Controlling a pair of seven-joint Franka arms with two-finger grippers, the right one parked.
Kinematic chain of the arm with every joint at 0, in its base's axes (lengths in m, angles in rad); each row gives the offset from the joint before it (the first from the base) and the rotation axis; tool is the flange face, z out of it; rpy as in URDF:
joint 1: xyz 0 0 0.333 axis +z
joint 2: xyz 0 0 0 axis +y
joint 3: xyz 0 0 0.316 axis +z
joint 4: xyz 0.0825 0 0 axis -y
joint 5: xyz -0.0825 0 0.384 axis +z
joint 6: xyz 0 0 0 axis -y
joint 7: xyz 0.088 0 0 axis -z
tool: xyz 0 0 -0.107 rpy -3.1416 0 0
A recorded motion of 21 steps. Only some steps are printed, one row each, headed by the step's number.
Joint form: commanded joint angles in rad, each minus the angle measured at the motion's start. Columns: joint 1, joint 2, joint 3, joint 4, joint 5, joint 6, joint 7.
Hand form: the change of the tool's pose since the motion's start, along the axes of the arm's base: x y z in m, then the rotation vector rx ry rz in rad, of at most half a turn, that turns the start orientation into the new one. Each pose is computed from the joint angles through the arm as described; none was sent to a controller.
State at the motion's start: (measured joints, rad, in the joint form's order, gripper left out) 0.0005 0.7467 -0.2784 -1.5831 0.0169 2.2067 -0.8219
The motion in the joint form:
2: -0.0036 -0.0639 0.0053 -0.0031 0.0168 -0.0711 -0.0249
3: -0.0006 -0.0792 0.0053 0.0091 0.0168 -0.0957 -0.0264
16: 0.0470 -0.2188 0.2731 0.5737 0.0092 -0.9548 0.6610
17: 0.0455 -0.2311 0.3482 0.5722 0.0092 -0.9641 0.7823
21: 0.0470 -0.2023 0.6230 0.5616 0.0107 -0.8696 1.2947
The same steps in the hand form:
2: -0.0018 0.0023 0.0354 0.0354 0.0061 0.0022
3: 0.0008 0.0048 0.0489 0.0388 0.0029 0.0053
16: -0.0030 0.1969 0.3292 0.0739 0.1199 -0.3996
17: -0.0095 0.2312 0.3369 0.0794 0.1212 -0.4517
21: -0.0227 0.3619 0.3331 0.1169 0.1070 -0.7147

